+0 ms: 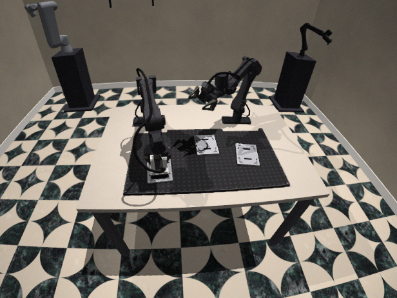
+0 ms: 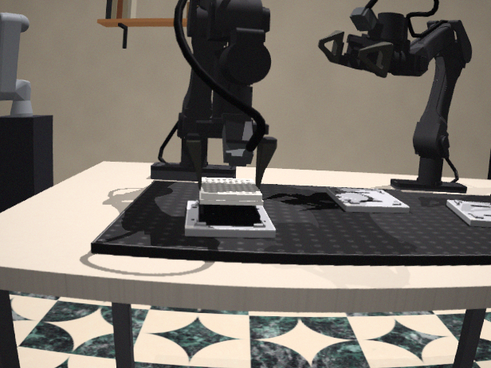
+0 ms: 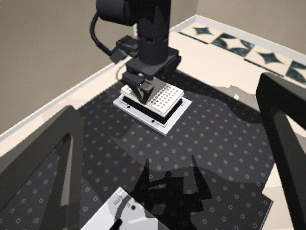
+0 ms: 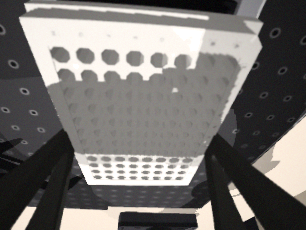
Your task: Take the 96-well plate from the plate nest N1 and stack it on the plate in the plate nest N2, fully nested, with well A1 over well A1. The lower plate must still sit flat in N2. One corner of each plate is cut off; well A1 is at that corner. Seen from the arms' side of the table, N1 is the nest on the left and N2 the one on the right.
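The black 96-well plate is 4 cm below my right hand. Round my right hand: white 96-well plate: 1 cm below.
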